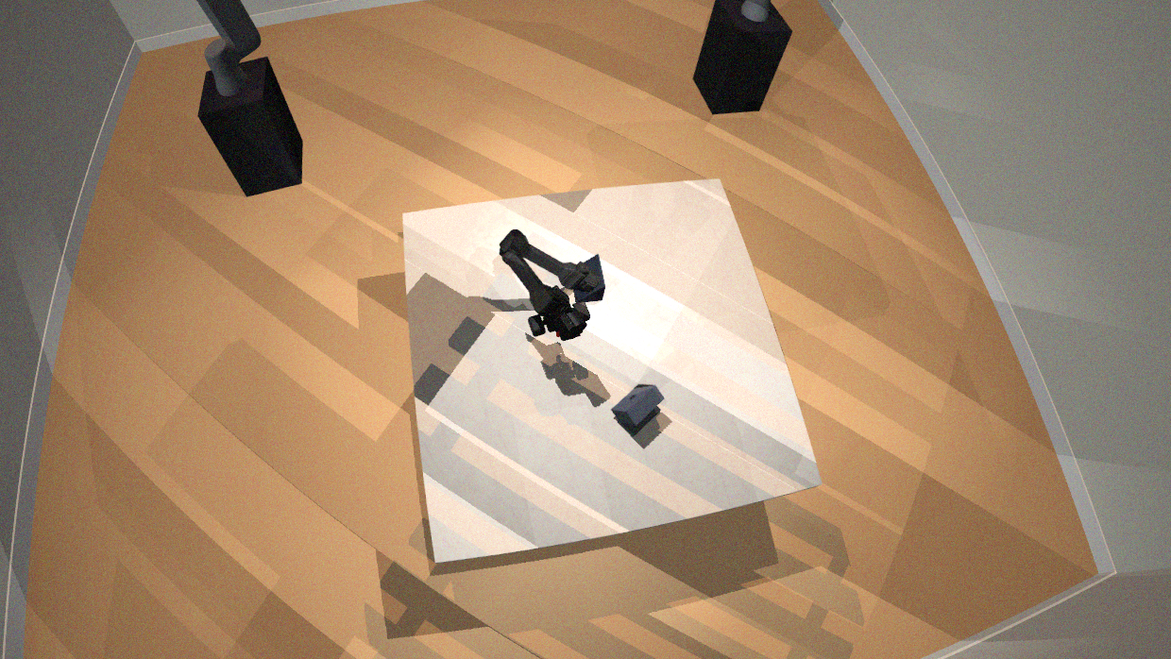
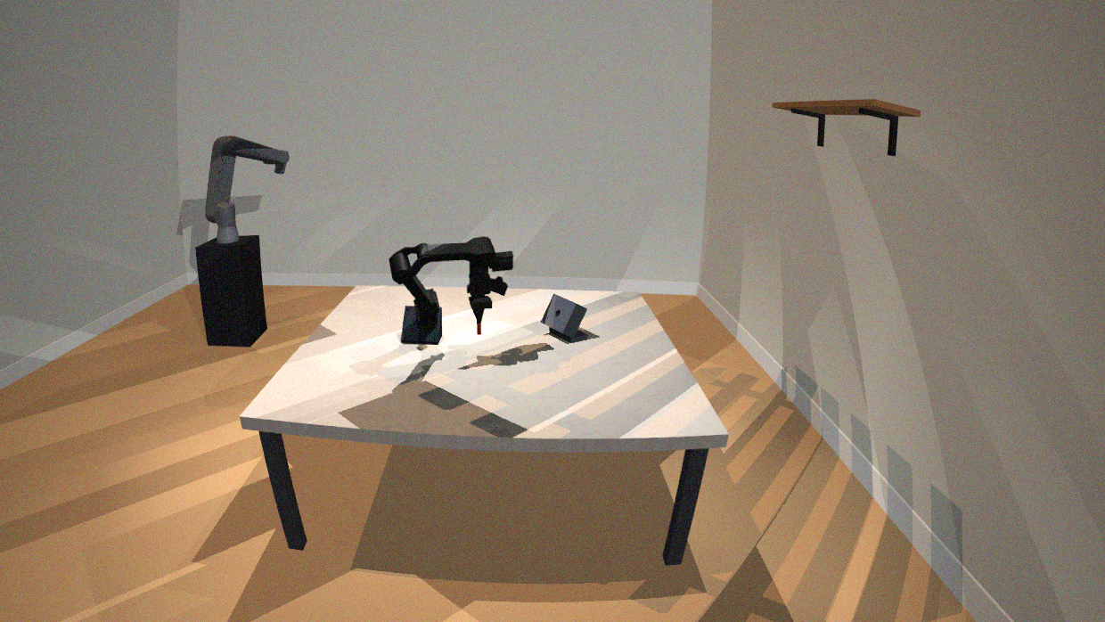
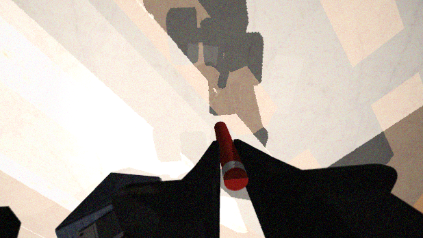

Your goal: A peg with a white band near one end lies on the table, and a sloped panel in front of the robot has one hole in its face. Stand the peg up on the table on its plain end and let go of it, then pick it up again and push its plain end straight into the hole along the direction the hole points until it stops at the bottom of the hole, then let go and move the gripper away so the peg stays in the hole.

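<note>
The sloped panel lies 290 mm ahead of my gripper tip, 190 mm to the left of it and 40 mm below it. Round my gripper tip: red peg: 20 mm above.
</note>
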